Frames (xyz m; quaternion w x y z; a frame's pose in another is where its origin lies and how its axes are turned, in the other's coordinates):
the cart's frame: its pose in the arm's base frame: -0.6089 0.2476 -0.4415 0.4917 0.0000 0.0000 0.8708
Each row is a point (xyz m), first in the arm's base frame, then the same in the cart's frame.
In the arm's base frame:
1: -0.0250 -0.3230 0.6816
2: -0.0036 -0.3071 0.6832
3: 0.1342 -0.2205 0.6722
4: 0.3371 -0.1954 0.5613
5: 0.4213 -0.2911 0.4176
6: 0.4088 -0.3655 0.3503
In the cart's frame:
1: -0.7902 -0.2053 1.1231
2: -0.7876 -0.2318 1.1247
3: -0.7846 -0.3945 1.1137
4: -0.8679 -0.5812 1.0028
5: -0.9934 -0.6039 0.8591
6: -1.0506 -0.5548 0.7918

